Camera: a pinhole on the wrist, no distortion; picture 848 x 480 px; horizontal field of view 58.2 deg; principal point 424.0 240.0 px. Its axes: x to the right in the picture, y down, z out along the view. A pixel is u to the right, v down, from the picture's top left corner.
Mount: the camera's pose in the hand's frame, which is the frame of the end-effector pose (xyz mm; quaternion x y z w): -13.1 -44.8 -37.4 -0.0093 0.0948 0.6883 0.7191
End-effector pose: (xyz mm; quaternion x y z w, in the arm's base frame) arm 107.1 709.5 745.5 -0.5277 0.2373 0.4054 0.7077
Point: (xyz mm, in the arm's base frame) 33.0 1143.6 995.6
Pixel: 327 449
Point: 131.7 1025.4 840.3
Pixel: 332 213
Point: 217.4 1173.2 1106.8
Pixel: 27 394
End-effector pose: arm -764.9 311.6 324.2 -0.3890 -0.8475 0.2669 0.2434
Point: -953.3 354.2 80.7
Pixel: 597 107
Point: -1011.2 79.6 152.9
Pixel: 70 461
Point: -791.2 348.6 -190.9
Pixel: outside the picture
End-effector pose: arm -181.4 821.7 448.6 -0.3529 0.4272 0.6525 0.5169
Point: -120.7 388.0 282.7
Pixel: behind the camera
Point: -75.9 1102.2 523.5
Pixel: 133 257
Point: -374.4 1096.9 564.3
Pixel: 784 238
